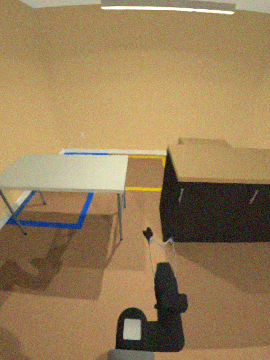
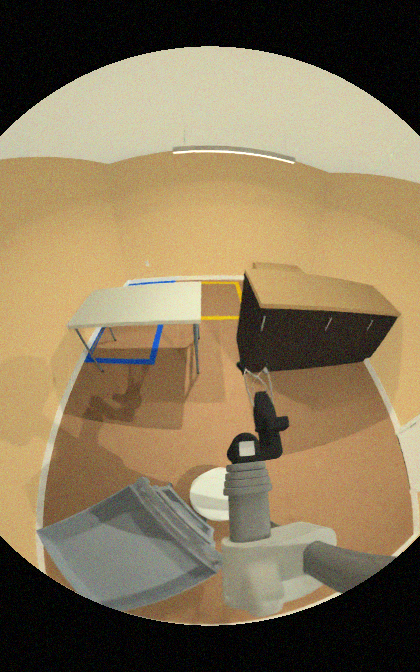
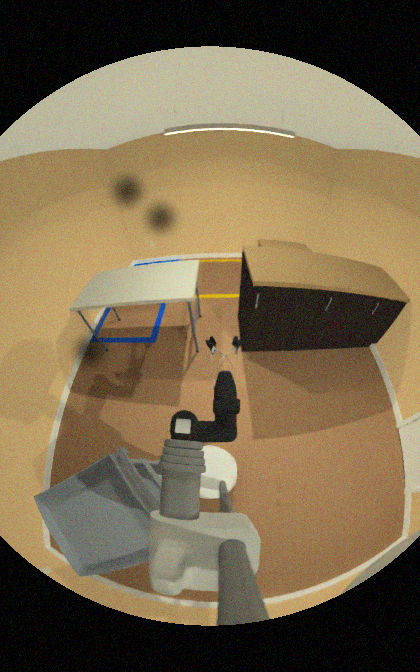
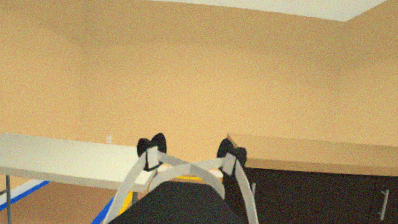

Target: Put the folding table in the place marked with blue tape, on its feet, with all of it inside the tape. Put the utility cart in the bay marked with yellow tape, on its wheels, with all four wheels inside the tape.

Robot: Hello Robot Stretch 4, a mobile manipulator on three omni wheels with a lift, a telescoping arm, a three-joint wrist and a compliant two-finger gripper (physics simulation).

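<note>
The folding table stands upright on its legs, overlapping the blue tape. Its near legs stand in front of the tape's front line and its right legs are right of the marked place. The yellow tape lies behind, partly hidden. A grey tray-topped thing, apparently the utility cart, is close at my lower left; its wheels do not show. My gripper is open and empty, between table and cabinet, touching neither.
A dark cabinet with a wooden top stands right of my gripper and beside the near right of the yellow bay. A white round part shows low beside my arm. Walls stand at the back and left.
</note>
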